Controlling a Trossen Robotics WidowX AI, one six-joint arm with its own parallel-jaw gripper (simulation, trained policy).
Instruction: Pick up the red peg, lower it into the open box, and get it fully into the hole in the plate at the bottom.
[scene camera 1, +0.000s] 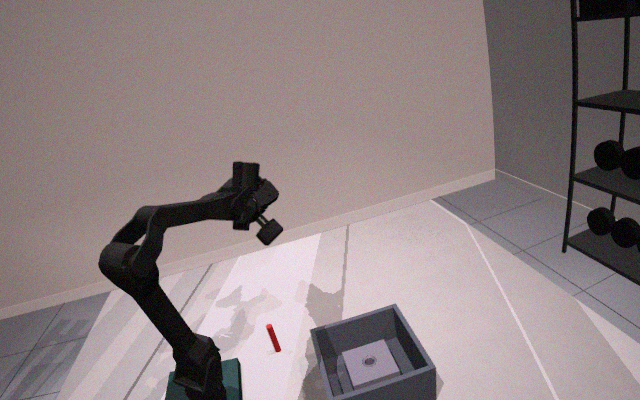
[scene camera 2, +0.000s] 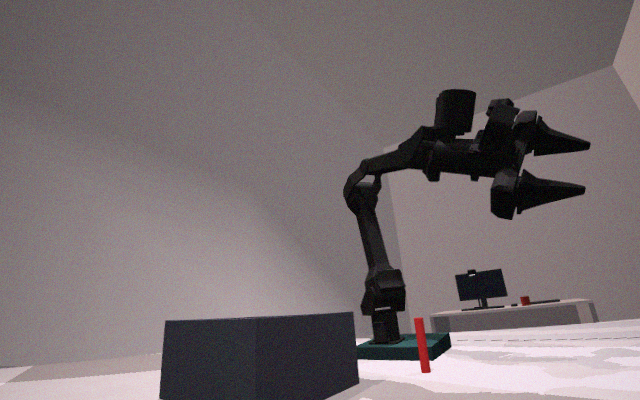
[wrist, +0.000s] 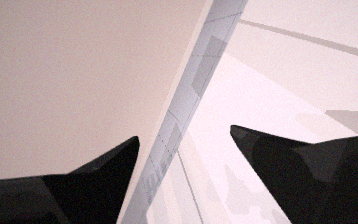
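Observation:
Visible: my gripper (scene camera 1: 253, 213), (scene camera 2: 587, 166), (wrist: 185, 134).

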